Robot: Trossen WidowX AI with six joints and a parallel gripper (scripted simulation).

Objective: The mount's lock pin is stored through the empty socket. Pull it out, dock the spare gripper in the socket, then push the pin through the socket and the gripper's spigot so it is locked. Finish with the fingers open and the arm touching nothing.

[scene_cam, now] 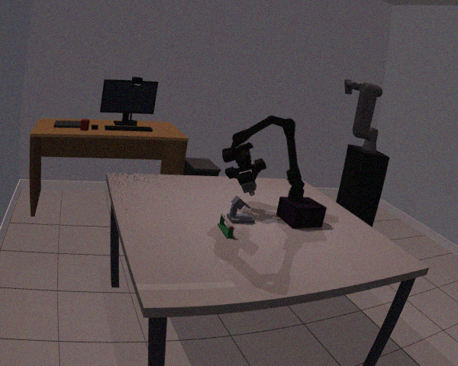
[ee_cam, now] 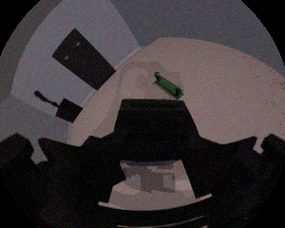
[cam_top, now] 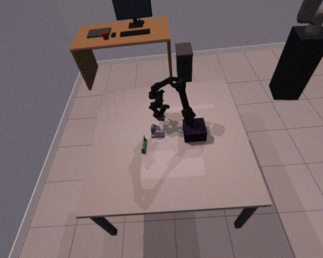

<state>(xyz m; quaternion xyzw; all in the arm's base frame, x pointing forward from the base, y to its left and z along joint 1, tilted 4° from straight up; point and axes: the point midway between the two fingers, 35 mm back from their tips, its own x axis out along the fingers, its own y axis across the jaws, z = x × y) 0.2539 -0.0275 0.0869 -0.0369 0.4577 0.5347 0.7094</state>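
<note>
Now: the spare gripper 10 mm to the right of my gripper tip, 10 mm below it and 10 mm behind it. Round my gripper tip: grey mount (110 mm below, 50 mm to the left, 30 mm ahead); then green bar (180 mm to the left, 140 mm below, 120 mm ahead).
</note>
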